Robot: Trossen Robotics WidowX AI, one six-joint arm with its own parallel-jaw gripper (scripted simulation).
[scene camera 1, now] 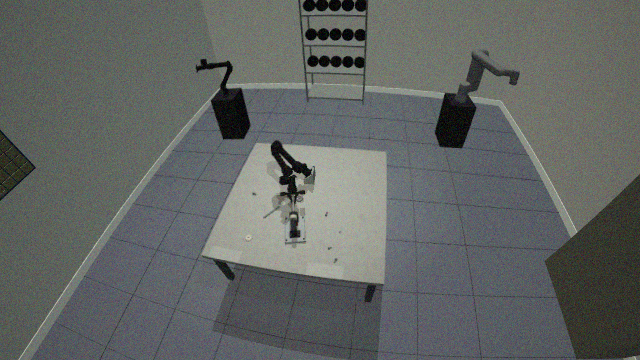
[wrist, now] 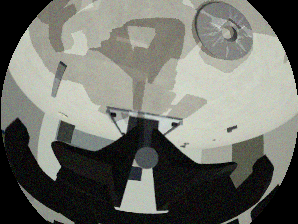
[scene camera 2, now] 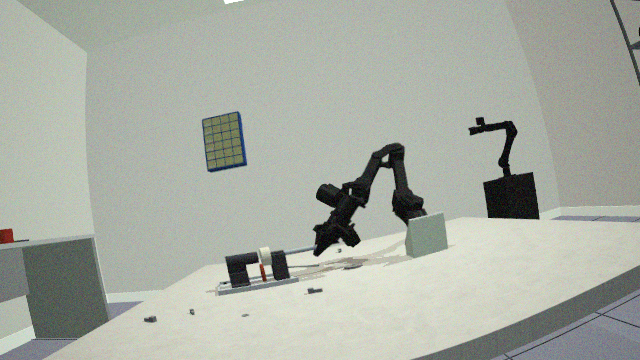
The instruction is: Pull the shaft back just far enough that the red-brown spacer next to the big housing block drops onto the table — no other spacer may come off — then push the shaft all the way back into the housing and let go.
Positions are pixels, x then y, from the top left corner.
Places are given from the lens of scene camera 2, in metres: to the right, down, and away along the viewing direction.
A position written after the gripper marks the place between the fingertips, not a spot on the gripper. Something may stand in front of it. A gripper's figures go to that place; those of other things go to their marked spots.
gripper (scene camera 2: 315,255): -0.01, 0.22, 1.05
dark housing block (scene camera 2: 239,282): -0.23, 0.29, 0.96
